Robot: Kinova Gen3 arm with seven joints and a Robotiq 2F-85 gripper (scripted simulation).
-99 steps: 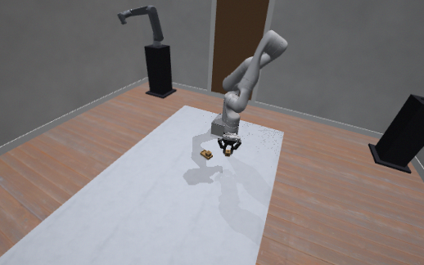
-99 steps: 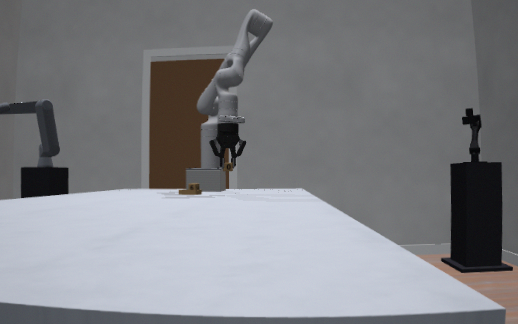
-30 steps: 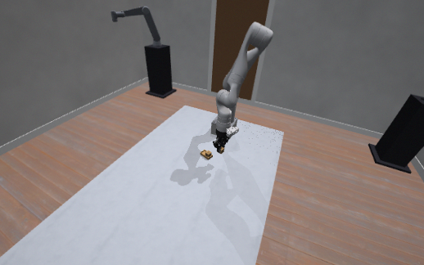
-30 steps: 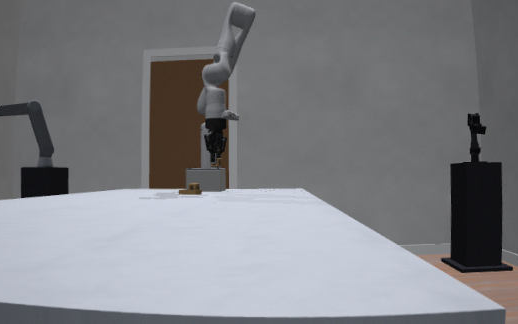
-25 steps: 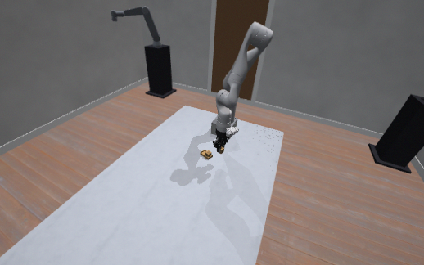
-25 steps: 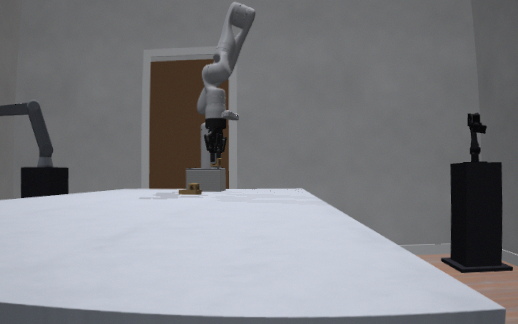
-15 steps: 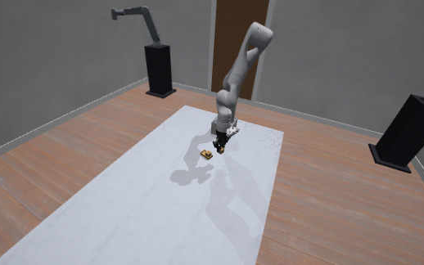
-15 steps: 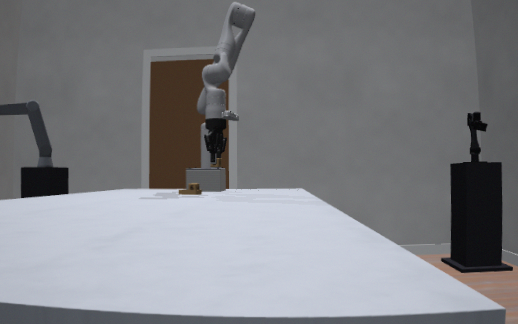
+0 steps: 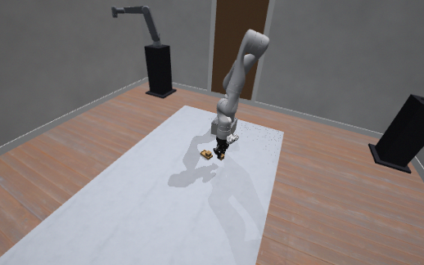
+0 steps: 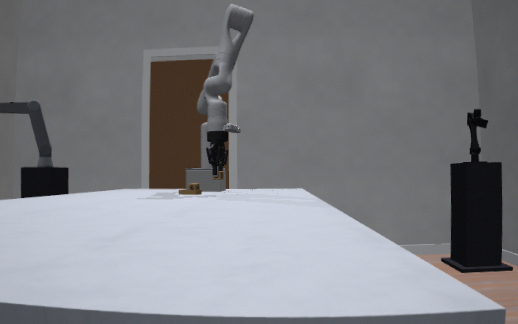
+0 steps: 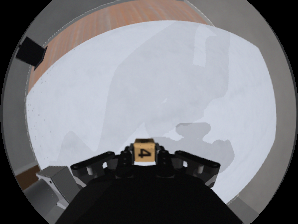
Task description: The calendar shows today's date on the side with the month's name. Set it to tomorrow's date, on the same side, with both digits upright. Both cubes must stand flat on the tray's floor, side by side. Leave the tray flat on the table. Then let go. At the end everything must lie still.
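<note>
Right now my hand is 4 cm past the wooden calendar tray, 11 cm to the left of it and 7 cm above it. The rest, counted from my hand: wooden digit cube: 1 cm below.
</note>
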